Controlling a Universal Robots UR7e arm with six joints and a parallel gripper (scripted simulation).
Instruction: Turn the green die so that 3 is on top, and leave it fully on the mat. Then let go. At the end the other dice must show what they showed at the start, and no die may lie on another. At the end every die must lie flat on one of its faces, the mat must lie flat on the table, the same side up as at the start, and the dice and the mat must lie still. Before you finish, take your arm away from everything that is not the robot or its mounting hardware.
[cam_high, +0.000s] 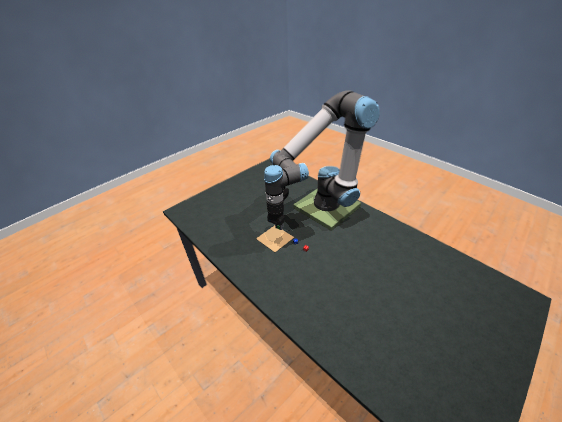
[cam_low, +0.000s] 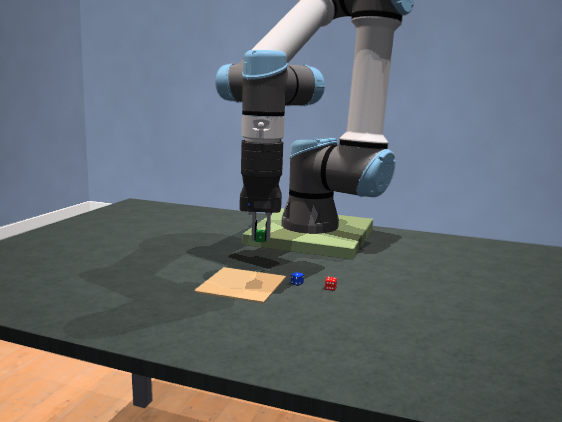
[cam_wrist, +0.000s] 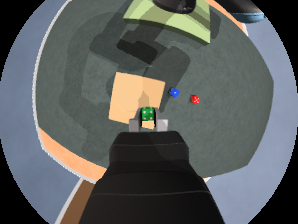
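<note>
Now: the tan mat 12 cm below my hand and 4 cm to the right of it. Also, from my hand: red die 13 cm to the left, 11 cm below, 6 cm behind; green die 1 cm below; blue die 11 cm below, 6 cm to the left, 5 cm behind.
</note>
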